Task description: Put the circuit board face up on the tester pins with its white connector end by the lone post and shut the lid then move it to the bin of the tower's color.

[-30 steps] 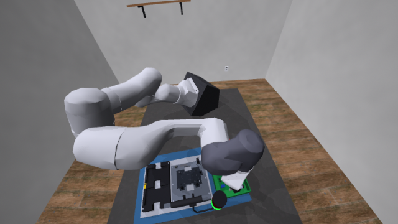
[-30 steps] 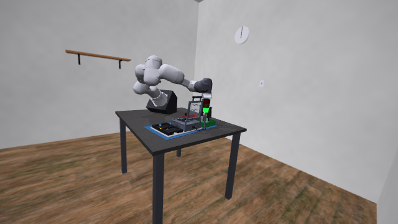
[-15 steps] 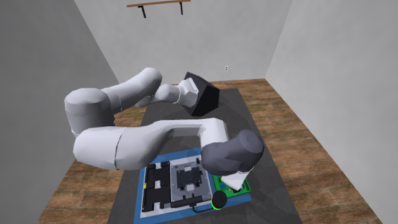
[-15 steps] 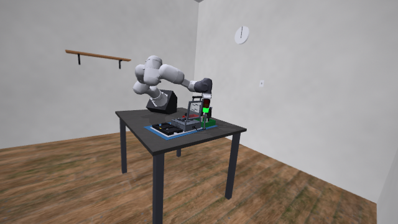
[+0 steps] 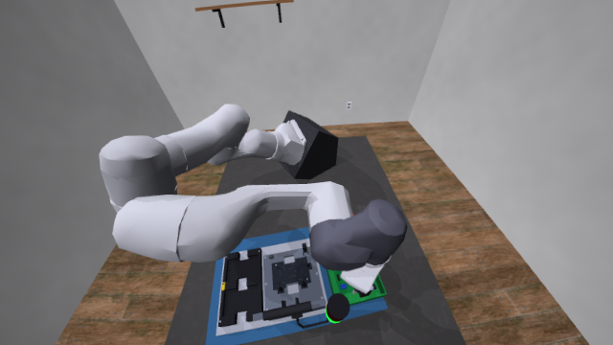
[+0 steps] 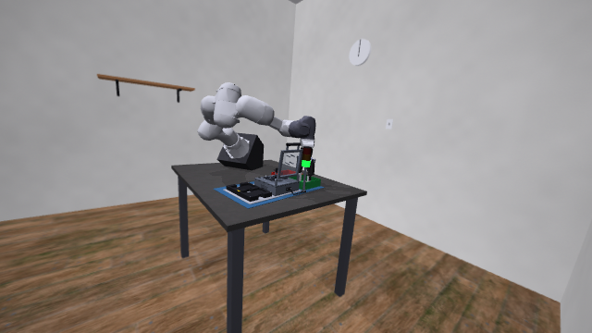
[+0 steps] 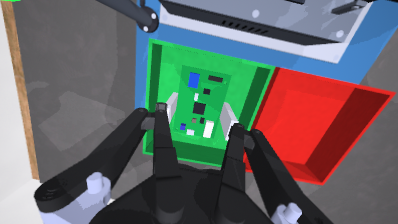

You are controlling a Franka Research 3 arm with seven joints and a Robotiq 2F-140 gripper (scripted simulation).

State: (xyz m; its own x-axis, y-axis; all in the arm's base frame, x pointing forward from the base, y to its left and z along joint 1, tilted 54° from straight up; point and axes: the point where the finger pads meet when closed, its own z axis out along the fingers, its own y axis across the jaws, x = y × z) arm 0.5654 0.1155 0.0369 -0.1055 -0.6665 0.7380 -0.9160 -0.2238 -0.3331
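The green bin is 20 mm below my hand. Round my hand: latch hook (120 mm behind, 130 mm to the right, 50 mm above); green circuit board (20 mm below); red bin (150 mm behind, 20 mm to the left, 20 mm below).
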